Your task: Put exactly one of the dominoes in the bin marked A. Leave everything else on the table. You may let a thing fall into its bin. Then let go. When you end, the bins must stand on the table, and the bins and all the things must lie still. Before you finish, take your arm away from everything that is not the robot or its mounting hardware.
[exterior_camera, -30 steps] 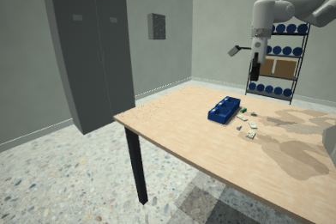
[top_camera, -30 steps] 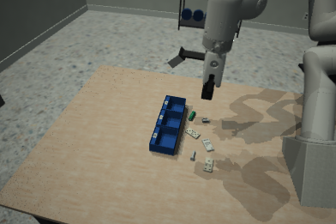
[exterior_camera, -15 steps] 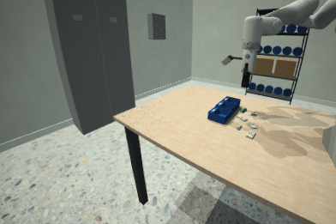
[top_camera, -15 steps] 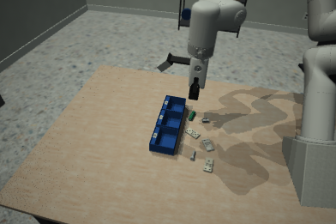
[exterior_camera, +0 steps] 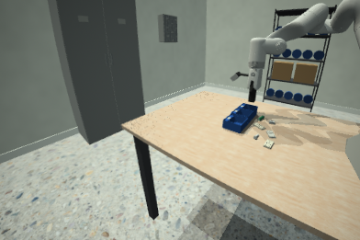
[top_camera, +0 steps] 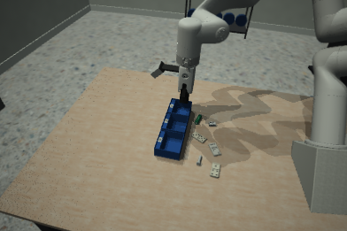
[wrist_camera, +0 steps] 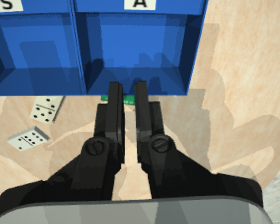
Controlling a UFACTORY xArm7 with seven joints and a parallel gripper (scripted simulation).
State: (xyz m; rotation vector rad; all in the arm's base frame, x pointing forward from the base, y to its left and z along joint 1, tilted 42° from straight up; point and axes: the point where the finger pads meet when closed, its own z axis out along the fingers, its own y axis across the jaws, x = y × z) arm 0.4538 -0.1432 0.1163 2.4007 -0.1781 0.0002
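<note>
Now: hand 80 mm above the blue bin, 70 mm to the right of it and 30 mm short of it. Round my hand: grey bolt 210 mm to the left, 100 mm below, 60 mm behind; then green battery 90 mm below, 60 mm behind, 10 mm to the left; then white domino 240 mm to the left, 100 mm below, 100 mm behind.
</note>
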